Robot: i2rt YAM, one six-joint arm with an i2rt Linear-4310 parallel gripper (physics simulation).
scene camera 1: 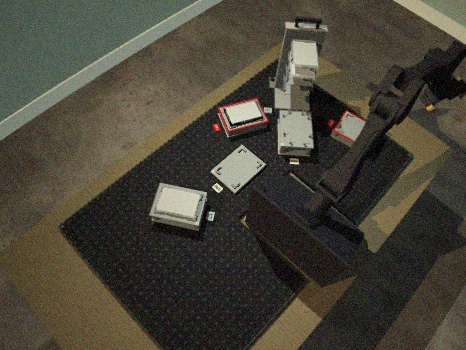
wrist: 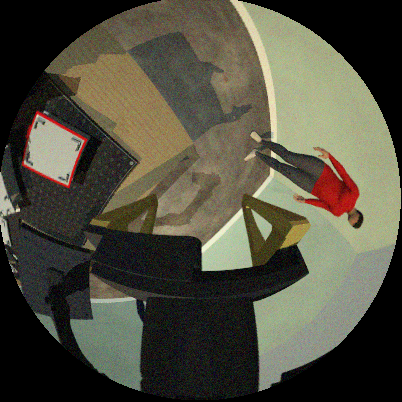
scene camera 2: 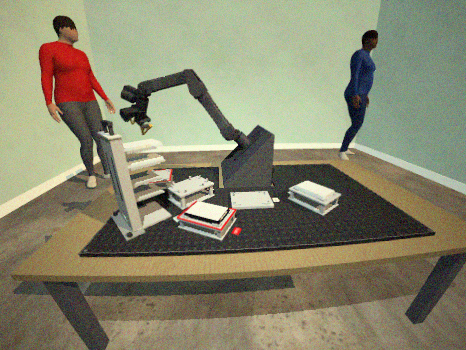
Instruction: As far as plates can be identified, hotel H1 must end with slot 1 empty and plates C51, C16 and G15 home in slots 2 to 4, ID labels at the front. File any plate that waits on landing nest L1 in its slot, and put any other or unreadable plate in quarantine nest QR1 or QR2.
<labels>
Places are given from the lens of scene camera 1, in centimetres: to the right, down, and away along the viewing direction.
flat nest (scene camera 1: pixel 235 171): 1, -1, 134
</labels>
